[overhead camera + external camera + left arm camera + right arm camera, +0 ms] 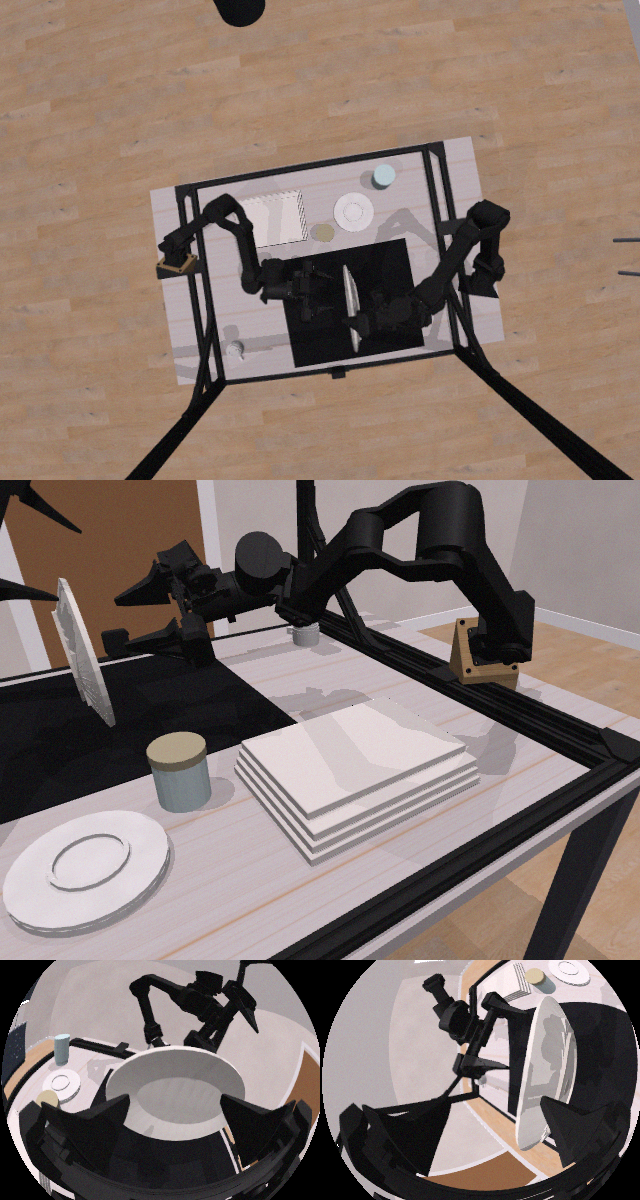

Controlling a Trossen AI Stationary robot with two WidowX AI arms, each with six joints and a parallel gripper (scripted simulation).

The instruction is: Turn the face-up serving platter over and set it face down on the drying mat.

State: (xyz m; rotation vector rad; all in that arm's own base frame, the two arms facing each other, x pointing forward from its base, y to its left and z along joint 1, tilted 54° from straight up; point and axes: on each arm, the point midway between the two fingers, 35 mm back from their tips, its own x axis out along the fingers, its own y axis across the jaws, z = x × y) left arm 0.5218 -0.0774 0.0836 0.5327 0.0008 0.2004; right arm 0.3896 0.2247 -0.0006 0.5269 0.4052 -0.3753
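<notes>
Now: the white oval serving platter 140 mm below my right hand and 10 mm to the left of it. From my right hand the other things lie so: tan-lidded jar: 230 mm ahead, 200 mm below, 120 mm to the left; then round white plate: 320 mm ahead, 230 mm below, 30 mm to the left; then black drying mat: 240 mm below, 20 mm to the left, 10 mm behind.
Right now my left hand is 5 cm past the white oval serving platter, 11 cm to the left of it and 6 cm above it. Round my left hand: tan-lidded jar: 19 cm ahead, 1 cm to the left, 13 cm below; then round white plate: 27 cm ahead, 8 cm to the right, 15 cm below; then black drying mat: 6 cm behind, 9 cm to the right, 16 cm below.
</notes>
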